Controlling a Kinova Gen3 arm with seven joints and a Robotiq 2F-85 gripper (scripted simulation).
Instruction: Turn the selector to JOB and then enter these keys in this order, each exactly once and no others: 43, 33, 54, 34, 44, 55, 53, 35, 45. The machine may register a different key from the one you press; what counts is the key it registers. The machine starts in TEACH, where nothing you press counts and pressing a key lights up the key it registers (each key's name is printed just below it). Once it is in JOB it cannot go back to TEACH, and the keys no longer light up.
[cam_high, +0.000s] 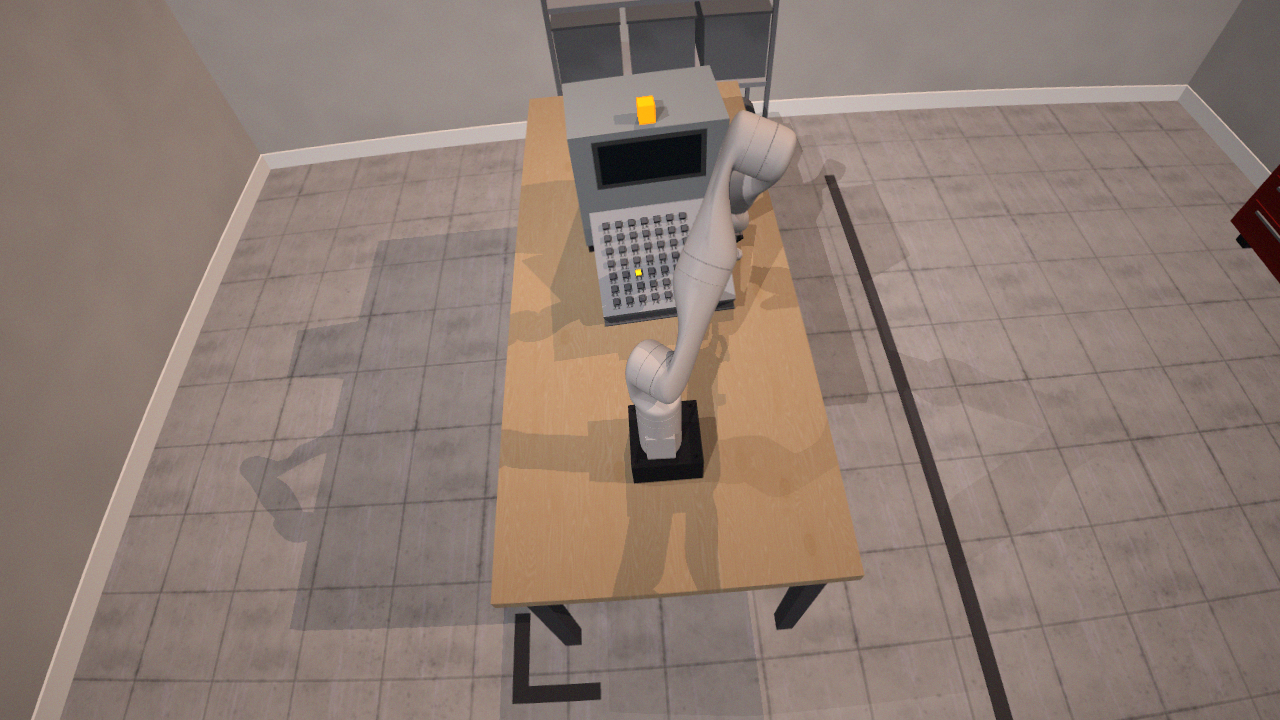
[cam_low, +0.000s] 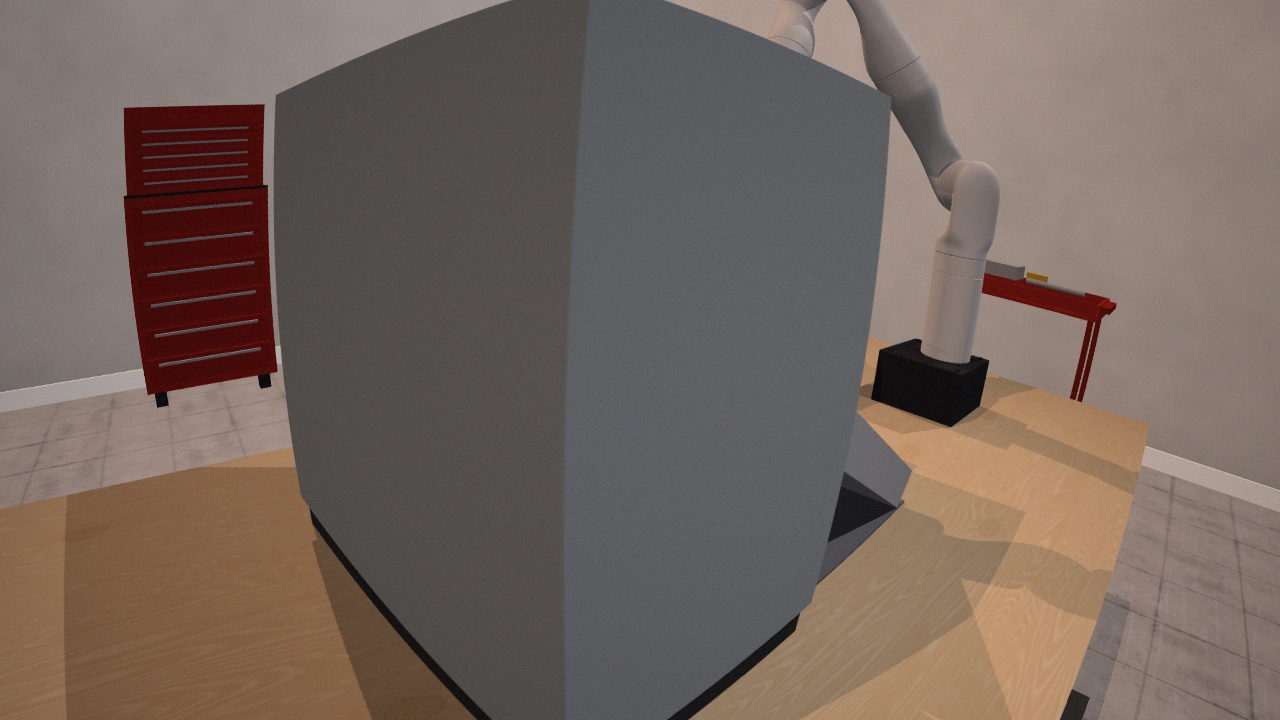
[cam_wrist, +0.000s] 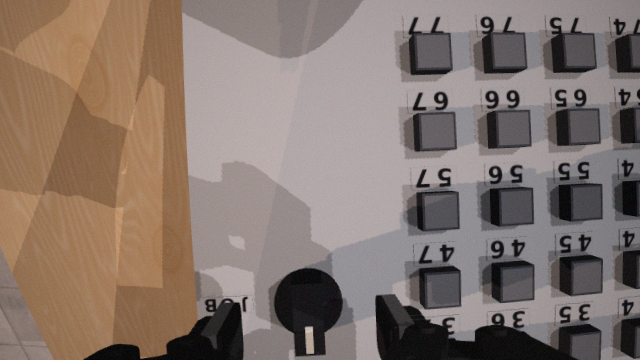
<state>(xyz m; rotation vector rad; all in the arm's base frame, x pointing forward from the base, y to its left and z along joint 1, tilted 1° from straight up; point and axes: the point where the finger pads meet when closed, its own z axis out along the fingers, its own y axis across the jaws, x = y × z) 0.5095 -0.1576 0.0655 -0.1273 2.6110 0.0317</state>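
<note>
Now: hand 3 cm above the black selector knob and 2 cm short of it. Round my hand: keypad (12 cm to the left, 8 cm below, 3 cm ahead).
</note>
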